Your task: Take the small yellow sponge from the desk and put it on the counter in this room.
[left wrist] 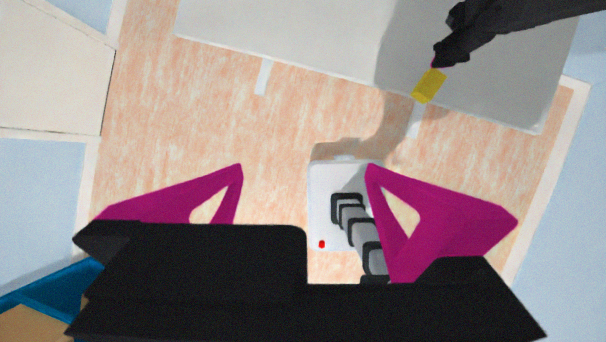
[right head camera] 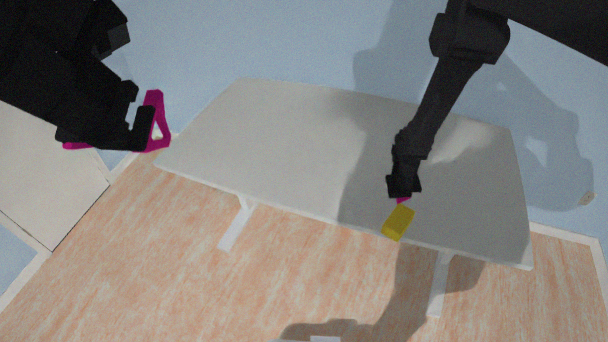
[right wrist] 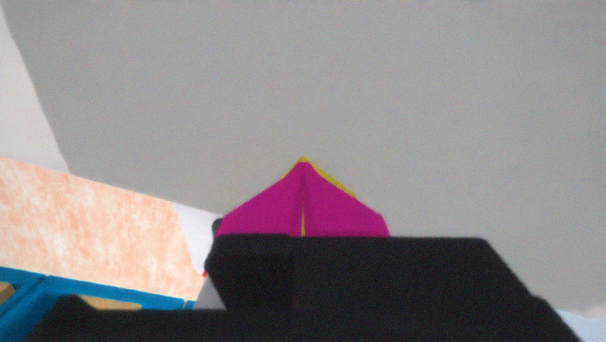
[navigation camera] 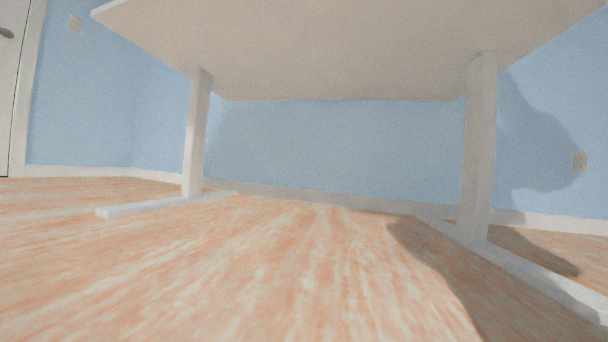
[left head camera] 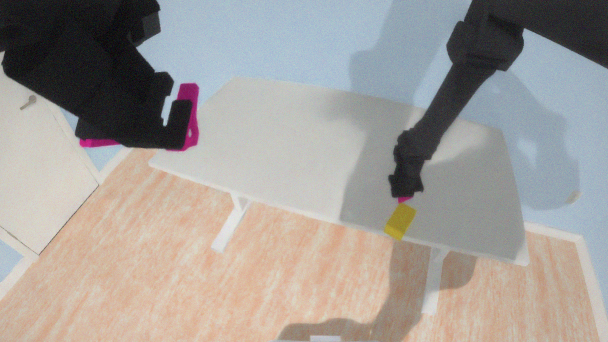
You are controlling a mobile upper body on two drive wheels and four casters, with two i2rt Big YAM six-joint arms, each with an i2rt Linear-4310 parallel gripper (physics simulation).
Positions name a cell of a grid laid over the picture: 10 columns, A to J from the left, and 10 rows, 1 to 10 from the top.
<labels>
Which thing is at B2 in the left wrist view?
A white door.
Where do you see a white desk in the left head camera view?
At F5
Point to a white door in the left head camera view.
A6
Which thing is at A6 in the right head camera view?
A white door.
</labels>
